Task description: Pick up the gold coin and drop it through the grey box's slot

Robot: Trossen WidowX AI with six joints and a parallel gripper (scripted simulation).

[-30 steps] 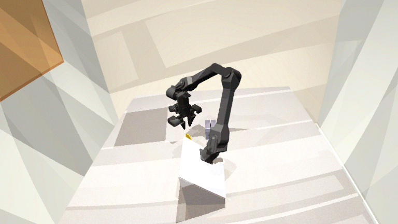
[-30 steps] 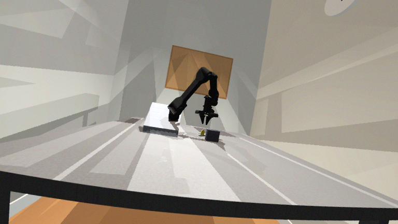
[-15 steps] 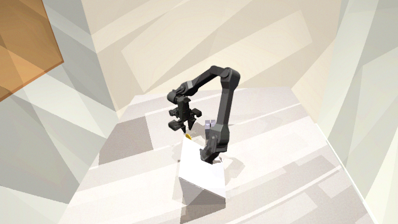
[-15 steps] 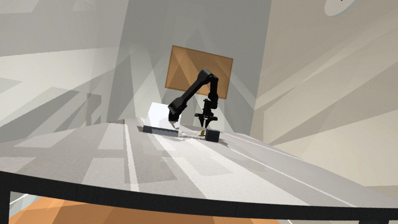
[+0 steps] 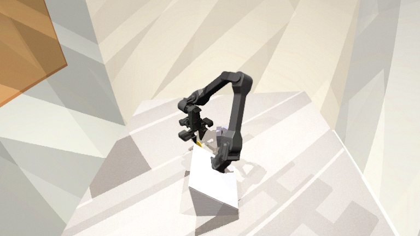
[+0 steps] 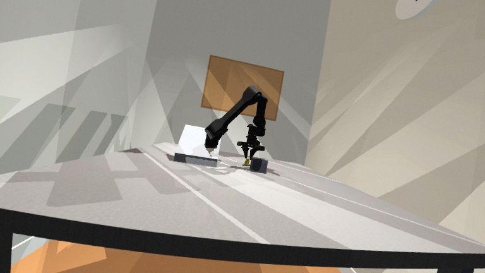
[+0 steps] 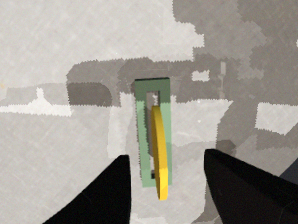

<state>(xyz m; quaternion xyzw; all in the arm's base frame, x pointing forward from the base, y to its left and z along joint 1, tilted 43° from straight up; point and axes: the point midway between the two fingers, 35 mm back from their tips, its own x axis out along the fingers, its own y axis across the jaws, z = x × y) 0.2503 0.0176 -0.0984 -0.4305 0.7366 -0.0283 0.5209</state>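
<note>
The gold coin lies 1 cm behind my gripper tip and 2 cm below it.
</note>
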